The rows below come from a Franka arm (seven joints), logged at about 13 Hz.
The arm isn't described. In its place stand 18 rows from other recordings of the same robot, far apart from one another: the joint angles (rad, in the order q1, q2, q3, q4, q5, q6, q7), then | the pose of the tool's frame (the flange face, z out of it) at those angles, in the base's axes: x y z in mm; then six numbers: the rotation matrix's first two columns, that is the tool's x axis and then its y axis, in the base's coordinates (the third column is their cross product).
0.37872, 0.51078, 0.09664, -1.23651, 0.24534, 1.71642, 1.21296 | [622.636, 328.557, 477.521, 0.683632, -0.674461, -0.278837, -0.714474, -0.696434, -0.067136]
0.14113, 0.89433, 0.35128, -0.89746, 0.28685, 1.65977, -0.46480 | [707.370, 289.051, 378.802, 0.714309, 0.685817, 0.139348, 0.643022, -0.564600, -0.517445]
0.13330, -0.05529, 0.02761, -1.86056, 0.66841, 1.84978, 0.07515 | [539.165, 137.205, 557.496, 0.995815, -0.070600, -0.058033, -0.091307, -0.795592, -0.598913]
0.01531, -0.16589, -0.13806, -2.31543, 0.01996, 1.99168, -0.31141 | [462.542, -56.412, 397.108, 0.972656, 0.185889, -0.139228, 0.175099, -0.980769, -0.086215]
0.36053, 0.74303, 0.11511, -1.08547, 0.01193, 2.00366, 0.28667 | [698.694, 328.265, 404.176, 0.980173, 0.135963, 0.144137, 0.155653, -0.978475, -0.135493]
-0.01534, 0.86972, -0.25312, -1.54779, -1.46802, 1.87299, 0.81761 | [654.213, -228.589, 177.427, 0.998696, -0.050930, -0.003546, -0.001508, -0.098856, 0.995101]
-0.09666, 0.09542, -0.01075, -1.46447, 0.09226, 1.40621, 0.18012 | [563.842, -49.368, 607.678, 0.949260, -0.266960, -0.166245, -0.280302, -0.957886, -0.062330]
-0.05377, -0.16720, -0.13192, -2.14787, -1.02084, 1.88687, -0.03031 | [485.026, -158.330, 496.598, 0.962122, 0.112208, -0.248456, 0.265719, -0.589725, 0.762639]
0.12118, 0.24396, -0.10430, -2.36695, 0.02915, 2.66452, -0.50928 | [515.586, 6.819, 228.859, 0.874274, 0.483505, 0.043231, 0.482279, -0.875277, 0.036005]
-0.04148, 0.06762, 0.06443, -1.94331, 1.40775, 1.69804, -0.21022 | [568.610, 105.987, 497.298, 0.975712, -0.065449, -0.209050, -0.217750, -0.185728, -0.958170]
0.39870, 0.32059, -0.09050, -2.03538, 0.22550, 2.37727, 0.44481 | [568.918, 185.164, 289.553, 0.957292, -0.285852, -0.043362, -0.289066, -0.949256, -0.123910]
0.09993, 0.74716, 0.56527, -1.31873, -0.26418, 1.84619, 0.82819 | [628.441, 348.576, 329.719, 0.969914, -0.175964, -0.168235, -0.179635, -0.983710, -0.006734]
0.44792, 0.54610, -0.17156, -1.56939, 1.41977, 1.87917, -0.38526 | [644.957, 280.844, 359.673, 0.994650, 0.068633, -0.077205, -0.046863, -0.366256, -0.929333]
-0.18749, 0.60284, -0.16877, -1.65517, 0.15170, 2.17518, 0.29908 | [639.668, -218.452, 257.415, 0.749344, -0.657793, -0.076103, -0.659727, -0.751505, -0.000371]
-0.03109, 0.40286, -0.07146, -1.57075, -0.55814, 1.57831, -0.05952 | [623.441, -115.256, 401.066, 0.908715, -0.045249, -0.414957, 0.179896, -0.854593, 0.487143]
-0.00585, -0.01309, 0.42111, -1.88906, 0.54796, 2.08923, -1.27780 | [520.329, 258.653, 533.499, 0.089495, 0.854086, 0.512375, 0.994876, -0.100958, -0.005483]
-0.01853, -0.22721, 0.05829, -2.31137, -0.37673, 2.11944, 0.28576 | [477.774, 3.003, 441.717, 0.994793, -0.038779, 0.094255, -0.067072, -0.945401, 0.318933]
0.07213, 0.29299, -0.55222, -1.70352, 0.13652, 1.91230, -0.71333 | [574.987, -256.474, 438.374, 0.978837, 0.199544, -0.045388, 0.199492, -0.979883, -0.005719]
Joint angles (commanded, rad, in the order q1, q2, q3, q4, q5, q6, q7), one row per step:
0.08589 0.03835 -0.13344 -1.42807 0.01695 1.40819 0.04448
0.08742 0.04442 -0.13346 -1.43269 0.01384 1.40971 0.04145
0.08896 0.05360 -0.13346 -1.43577 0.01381 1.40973 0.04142
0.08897 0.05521 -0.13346 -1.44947 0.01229 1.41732 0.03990
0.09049 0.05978 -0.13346 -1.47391 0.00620 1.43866 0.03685
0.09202 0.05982 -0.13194 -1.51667 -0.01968 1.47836 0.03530
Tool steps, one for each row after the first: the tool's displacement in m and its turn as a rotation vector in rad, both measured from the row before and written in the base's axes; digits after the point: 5 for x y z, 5 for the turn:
0.00216 0.00060 -0.00530 -0.00328 0.00925 0.00418
0.00292 0.00109 -0.00644 -0.00070 0.01220 0.00155
0.00130 -0.00022 -0.00653 -0.00125 0.00776 0.00127
0.00350 0.00007 -0.01204 -0.00606 0.00789 0.00402
0.00339 -0.00157 -0.01658 -0.02549 0.00418 0.00441

